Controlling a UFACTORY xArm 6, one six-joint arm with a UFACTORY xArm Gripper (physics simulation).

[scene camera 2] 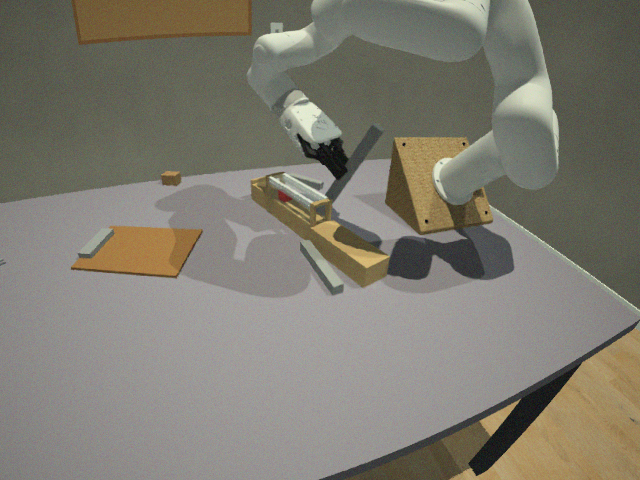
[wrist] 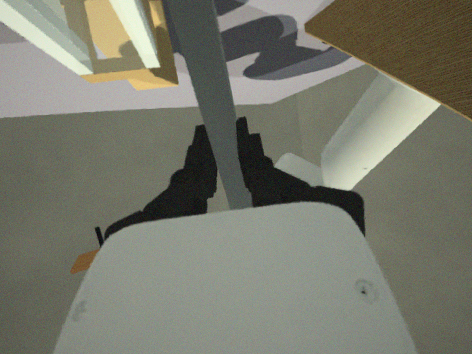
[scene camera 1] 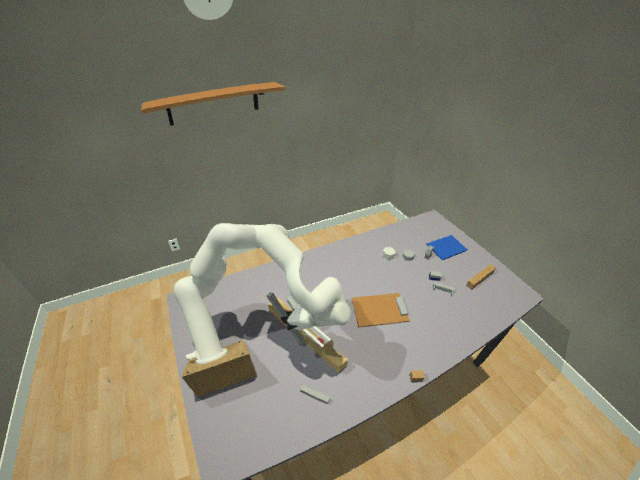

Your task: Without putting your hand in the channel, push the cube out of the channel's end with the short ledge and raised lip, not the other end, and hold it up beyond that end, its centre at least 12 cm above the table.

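My gripper (scene camera 1: pixel 291 325) (scene camera 2: pixel 339 174) (wrist: pixel 226 138) is shut on a long grey bar (scene camera 1: pixel 277 305) (scene camera 2: pixel 363 155) (wrist: pixel 207 75). The bar is tilted, its lower end reaching down behind the channel in scene camera 2. The wooden channel (scene camera 1: pixel 331 356) (scene camera 2: pixel 294 219) (wrist: pixel 150 80) has pale rails over its middle. The red cube (scene camera 1: pixel 320 339) (scene camera 2: pixel 284 195) sits inside, under the rails, nearer the end with the short ledge and raised lip, which is the far left end in scene camera 2. The longer ledge is at the other end. The fingers are above and outside the channel.
Loose grey bars (scene camera 1: pixel 315 394) (scene camera 2: pixel 321 267) lie on both sides of the channel. An orange board (scene camera 1: pixel 379 310) (scene camera 2: pixel 149 250), a small wooden block (scene camera 1: pixel 417 376) (scene camera 2: pixel 171 178) and the robot's wedge base (scene camera 1: pixel 222 372) (scene camera 2: pixel 413 180) also stand on the table.
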